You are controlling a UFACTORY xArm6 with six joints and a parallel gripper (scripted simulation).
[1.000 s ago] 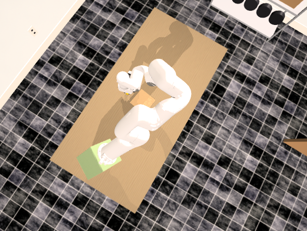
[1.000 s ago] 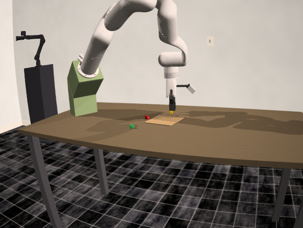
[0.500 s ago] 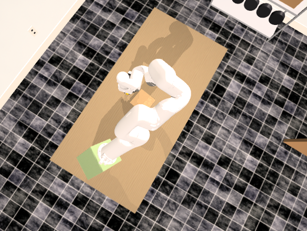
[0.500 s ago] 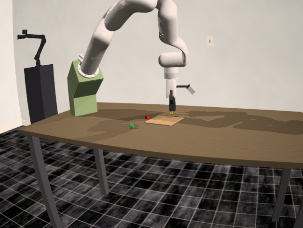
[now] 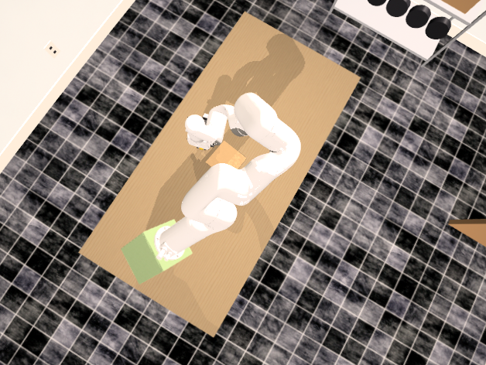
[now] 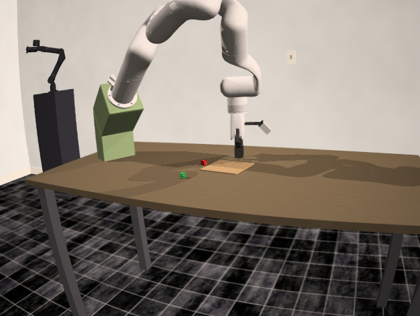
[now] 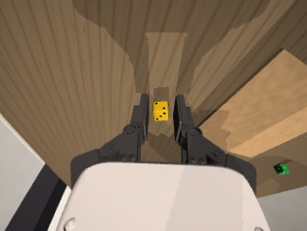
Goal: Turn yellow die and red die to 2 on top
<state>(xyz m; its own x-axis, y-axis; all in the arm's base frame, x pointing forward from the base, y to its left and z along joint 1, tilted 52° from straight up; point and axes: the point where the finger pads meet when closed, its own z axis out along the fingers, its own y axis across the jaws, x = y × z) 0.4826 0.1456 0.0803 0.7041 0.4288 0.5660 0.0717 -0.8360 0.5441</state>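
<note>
The yellow die lies 1 cm behind my hand and 2 cm below it. The rest, counted from my hand: red die 11 cm behind, 11 cm to the right, 2 cm below; green die 14 cm behind, 27 cm to the right, 2 cm below; tan mat 2 cm behind, 13 cm to the right, 2 cm below.
</note>
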